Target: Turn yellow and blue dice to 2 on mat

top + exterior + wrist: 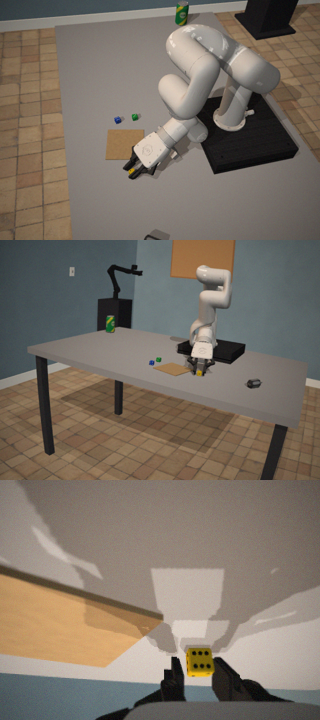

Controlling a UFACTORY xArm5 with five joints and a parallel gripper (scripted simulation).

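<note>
The yellow die lies 20 mm below my hand. From my hand the other things lie so: blue die: 10 mm behind, 250 mm to the right, 20 mm below; then green die: 80 mm behind, 250 mm to the right, 20 mm below; then mat: 10 mm behind, 130 mm to the right, 20 mm below.
</note>
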